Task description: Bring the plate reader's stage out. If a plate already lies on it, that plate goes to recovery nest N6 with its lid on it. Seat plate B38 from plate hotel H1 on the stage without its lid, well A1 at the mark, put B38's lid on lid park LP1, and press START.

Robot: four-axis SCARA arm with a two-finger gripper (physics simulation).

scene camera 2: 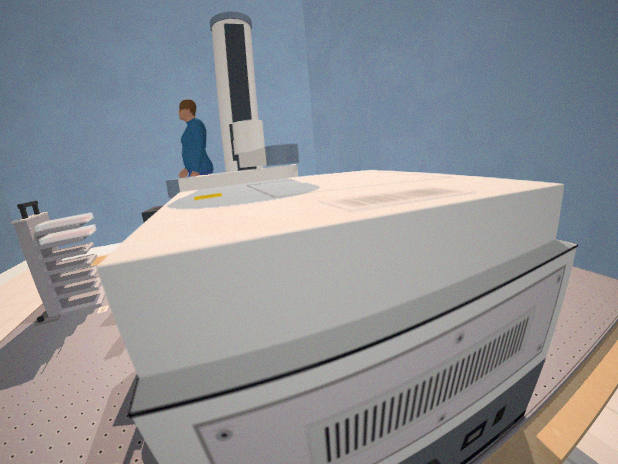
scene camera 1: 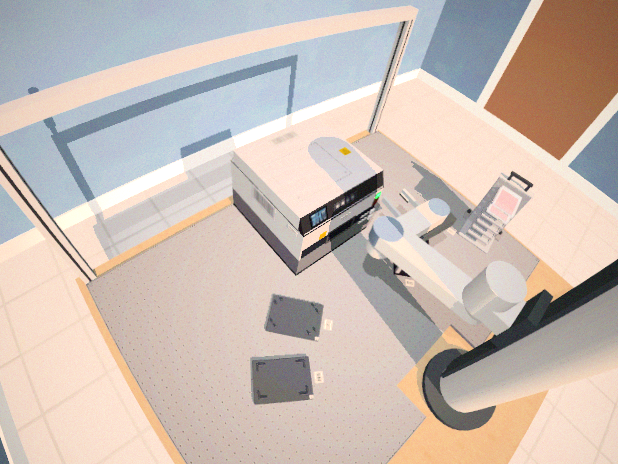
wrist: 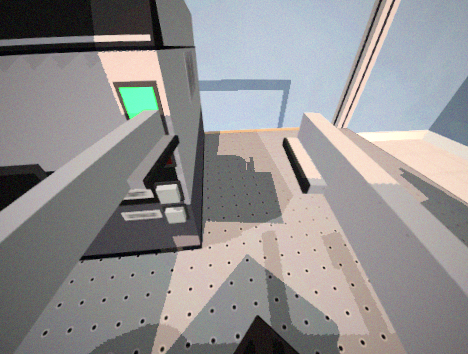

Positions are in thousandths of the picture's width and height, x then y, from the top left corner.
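Scene camera 1 shows a dark lid pad (scene camera 1: 472, 684).
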